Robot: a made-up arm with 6 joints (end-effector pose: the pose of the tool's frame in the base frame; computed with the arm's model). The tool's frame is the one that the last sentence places.
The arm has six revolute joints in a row. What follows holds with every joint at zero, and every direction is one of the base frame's.
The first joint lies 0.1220 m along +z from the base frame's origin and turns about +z.
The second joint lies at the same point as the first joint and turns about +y.
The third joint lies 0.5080 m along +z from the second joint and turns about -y.
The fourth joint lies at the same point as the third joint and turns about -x.
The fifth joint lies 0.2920 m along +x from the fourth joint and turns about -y.
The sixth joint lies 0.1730 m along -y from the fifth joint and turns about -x.
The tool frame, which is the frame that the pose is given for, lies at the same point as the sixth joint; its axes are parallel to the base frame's.
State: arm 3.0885 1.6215 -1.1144 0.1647 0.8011 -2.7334
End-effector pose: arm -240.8 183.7 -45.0 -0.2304 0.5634 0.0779 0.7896
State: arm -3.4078 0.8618 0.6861 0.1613 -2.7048 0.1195
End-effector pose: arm -609.1 343.1 429.1 -0.9866 0.0998 0.1246 0.0345
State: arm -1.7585 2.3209 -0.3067 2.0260 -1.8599 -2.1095
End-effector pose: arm 38.6 -204.6 -503.2 -0.0604 0.8265 -0.5313 0.1760
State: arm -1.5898 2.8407 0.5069 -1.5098 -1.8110 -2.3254
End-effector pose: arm -7.2 176.2 -454.9 -0.0237 -0.1056 -0.0731 0.9914
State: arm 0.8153 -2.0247 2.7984 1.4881 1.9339 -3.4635
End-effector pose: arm -163.0 -193.9 -371.9 -0.3616 -0.9087 0.0212 0.2074
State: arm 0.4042 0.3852 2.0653 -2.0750 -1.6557 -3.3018
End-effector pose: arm 251.8 198.6 899.6 0.3314 0.9405 -0.0526 0.0542
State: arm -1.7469 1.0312 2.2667 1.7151 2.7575 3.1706
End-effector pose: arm -40.4 -368.9 715.1 0.2145 0.5425 -0.0292 0.8117
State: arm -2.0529 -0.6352 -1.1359 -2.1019 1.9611 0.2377
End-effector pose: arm 131.8 62.9 259.9 0.0724 0.3284 0.7848 0.5206
